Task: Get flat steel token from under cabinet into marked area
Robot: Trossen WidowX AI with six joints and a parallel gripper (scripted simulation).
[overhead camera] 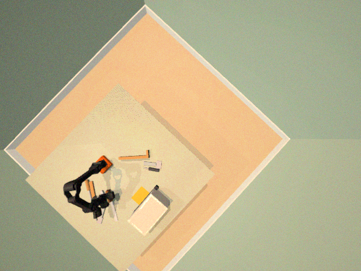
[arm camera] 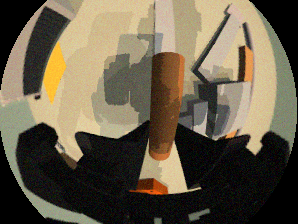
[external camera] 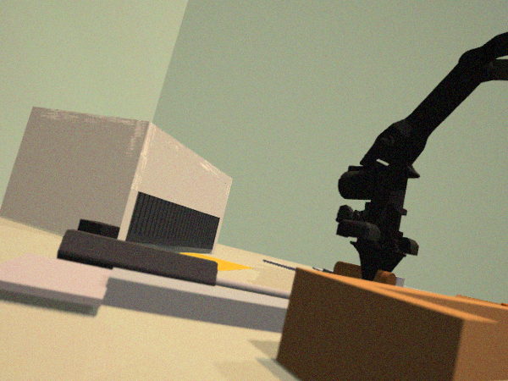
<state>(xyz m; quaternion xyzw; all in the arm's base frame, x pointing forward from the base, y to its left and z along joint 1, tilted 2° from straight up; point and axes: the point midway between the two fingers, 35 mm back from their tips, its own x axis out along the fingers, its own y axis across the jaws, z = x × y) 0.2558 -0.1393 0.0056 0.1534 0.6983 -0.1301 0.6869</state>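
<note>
My gripper tip is 14 cm to the left of the orange stick and 6 cm past it. From my gripper tip the other things lie so: token: 31 cm ahead, 20 cm to the left, 1 cm below; dark screwdriver: 45 cm to the left, 5 cm ahead.
</note>
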